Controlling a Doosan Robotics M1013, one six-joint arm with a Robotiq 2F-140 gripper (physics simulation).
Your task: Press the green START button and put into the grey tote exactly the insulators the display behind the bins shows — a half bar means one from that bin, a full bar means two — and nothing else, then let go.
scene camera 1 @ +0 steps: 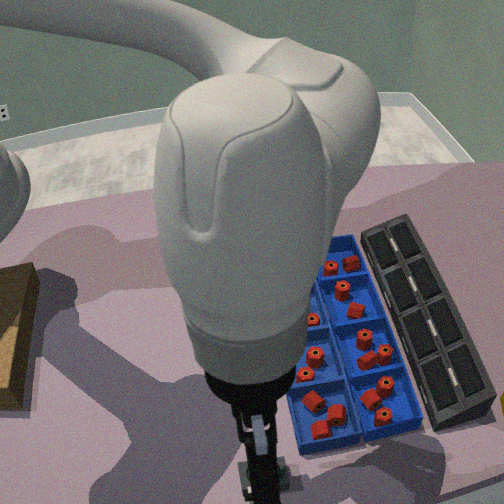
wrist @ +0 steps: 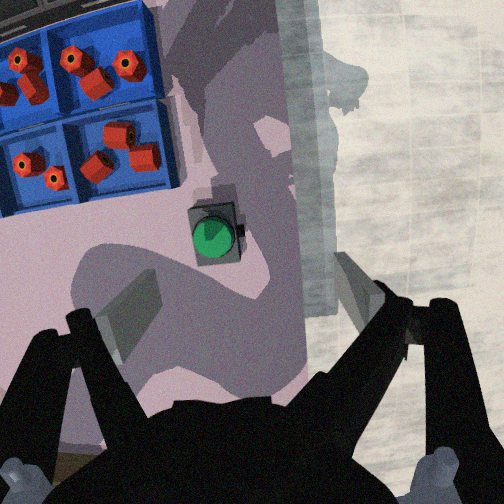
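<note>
The green START button sits in its grey box on the pink table, just past the end of the blue bins. My gripper is open and empty; the button lies just ahead of the gap between its fingers. In the scene view the gripper hangs edge-on over the button box, hiding the button. The blue bins each hold two or three red insulators. The dark display behind them has dark cells with short white marks along its centre line. No grey tote is in view.
A brown box with a tan inside stands at the left edge of the table. The table's grey rim runs close to the button, with pale floor beyond it. The arm's big wrist housing blocks the middle of the scene view.
</note>
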